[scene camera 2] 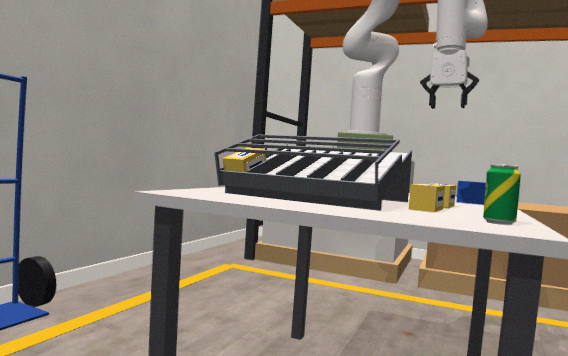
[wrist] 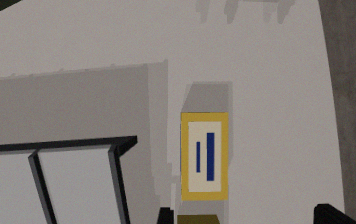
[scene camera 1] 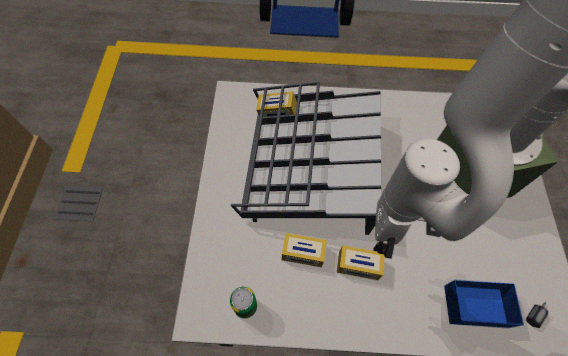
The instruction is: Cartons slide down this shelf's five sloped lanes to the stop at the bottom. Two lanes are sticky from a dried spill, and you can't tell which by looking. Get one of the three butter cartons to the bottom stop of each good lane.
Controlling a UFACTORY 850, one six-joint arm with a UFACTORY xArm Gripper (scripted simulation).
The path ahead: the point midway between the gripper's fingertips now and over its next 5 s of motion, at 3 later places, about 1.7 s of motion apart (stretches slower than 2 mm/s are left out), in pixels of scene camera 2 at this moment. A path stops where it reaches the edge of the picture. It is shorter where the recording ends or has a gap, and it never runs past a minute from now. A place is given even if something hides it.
My gripper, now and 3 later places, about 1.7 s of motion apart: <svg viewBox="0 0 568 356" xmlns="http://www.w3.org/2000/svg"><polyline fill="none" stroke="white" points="447,107 444,144 442,181 443,166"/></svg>
